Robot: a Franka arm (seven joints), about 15 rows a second.
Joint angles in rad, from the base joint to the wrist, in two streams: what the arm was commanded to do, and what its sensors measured. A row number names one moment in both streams.
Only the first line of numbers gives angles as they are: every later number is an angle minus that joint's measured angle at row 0.
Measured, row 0:
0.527, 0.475, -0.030, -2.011, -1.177, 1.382, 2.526
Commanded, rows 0 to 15:
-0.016, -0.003, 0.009, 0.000, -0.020, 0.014, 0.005
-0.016, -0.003, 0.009, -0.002, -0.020, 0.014, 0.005
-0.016, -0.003, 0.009, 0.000, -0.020, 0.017, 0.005
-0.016, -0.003, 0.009, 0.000, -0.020, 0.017, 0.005
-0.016, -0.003, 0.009, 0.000, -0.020, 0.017, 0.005
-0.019, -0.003, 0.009, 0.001, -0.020, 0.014, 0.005
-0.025, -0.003, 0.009, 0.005, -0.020, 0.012, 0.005
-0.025, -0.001, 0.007, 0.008, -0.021, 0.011, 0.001
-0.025, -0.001, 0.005, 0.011, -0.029, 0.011, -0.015
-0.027, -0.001, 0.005, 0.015, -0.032, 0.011, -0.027
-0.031, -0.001, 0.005, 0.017, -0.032, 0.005, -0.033
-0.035, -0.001, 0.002, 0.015, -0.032, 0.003, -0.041
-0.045, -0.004, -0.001, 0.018, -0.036, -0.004, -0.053
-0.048, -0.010, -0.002, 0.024, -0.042, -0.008, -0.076
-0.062, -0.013, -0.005, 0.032, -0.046, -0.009, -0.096
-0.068, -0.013, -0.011, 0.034, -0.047, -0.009, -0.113
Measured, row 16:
-0.042, -0.001, -0.014, 0.022, -0.026, -0.002, -0.066
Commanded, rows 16 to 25:
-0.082, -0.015, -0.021, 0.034, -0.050, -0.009, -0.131
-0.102, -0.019, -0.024, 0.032, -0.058, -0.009, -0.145
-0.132, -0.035, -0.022, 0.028, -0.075, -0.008, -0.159
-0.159, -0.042, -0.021, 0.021, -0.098, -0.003, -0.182
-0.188, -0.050, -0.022, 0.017, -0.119, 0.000, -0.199
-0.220, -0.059, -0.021, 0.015, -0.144, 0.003, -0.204
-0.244, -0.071, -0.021, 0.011, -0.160, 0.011, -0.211
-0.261, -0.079, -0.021, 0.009, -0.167, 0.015, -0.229
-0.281, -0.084, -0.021, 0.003, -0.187, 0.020, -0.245
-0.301, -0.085, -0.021, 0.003, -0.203, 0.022, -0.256
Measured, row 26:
-0.264, -0.048, -0.035, 0.034, -0.163, 0.001, -0.223
